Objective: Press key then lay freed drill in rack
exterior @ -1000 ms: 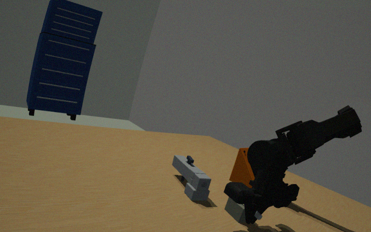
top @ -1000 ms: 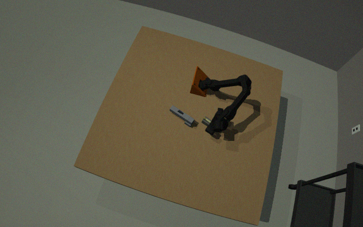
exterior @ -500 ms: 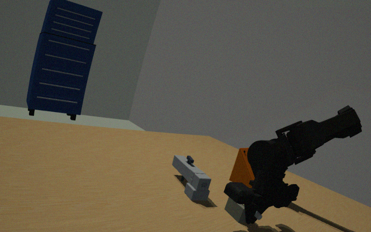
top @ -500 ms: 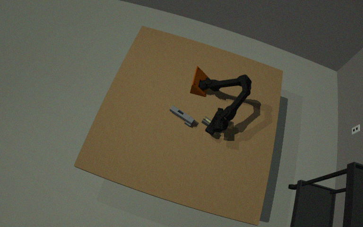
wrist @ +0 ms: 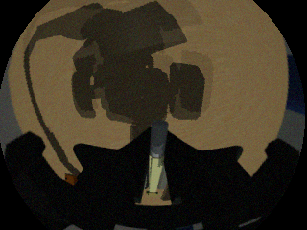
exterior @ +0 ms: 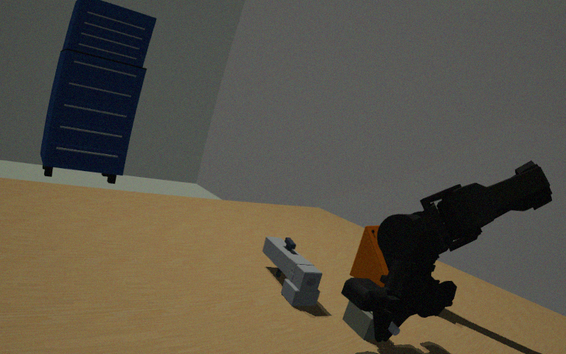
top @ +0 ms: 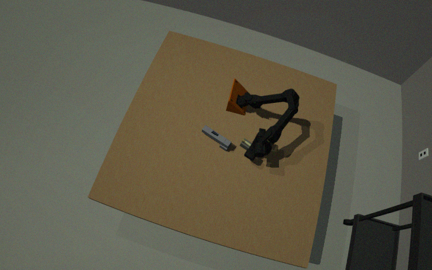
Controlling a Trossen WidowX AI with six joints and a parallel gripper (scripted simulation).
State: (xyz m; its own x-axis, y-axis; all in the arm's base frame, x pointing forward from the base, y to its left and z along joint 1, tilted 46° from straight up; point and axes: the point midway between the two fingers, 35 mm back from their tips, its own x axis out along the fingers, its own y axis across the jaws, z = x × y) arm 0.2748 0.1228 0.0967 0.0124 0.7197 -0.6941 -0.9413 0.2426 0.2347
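Now: the drill 40 mm to the right of my gripper tip, 40 mm above it and 10 mm behind it. The rest, counted from my gripper tip: dark blue key: 260 mm to the right, 40 mm above, 20 mm behind; then grey holder block: 230 mm to the right, 30 mm above, 10 mm behind; then grey rack: 50 mm to the right, 20 mm behind, 10 mm above.
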